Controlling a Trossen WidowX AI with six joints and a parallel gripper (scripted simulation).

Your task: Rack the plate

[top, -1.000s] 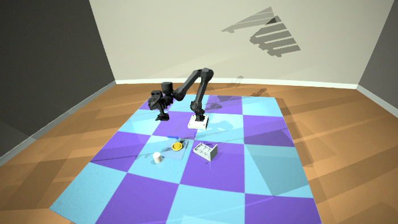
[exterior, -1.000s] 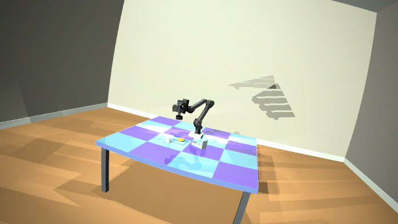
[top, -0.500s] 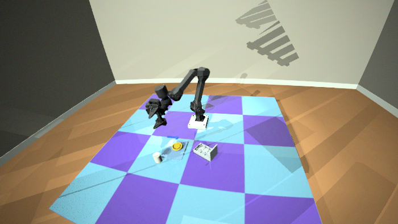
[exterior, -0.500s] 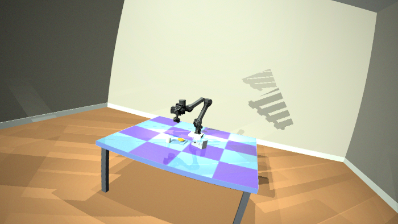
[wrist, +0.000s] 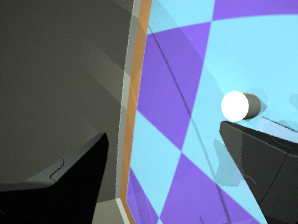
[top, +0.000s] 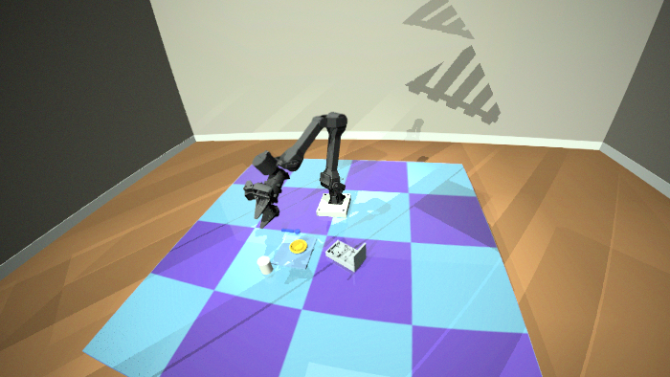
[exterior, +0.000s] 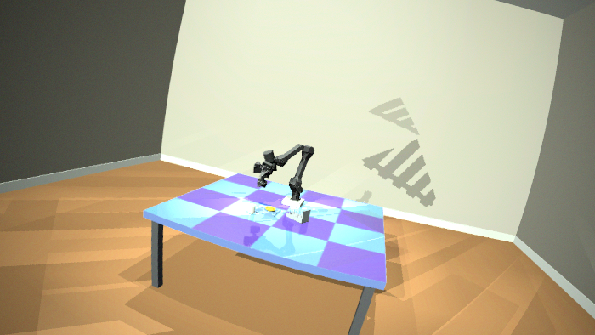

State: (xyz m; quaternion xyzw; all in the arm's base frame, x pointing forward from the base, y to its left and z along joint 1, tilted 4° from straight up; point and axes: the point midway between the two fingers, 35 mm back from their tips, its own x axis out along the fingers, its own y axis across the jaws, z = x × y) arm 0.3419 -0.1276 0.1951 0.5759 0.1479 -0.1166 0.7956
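Now: the yellow plate 180 mm below my gripper tip, 90 mm behind it and 70 mm to the left of it. Round my gripper tip: blue spoon (190 mm below, 170 mm behind, 10 mm to the left); white cup (170 mm below, 30 mm ahead, 10 mm to the right); grey dish rack (250 mm to the left, 170 mm below, 90 mm behind).
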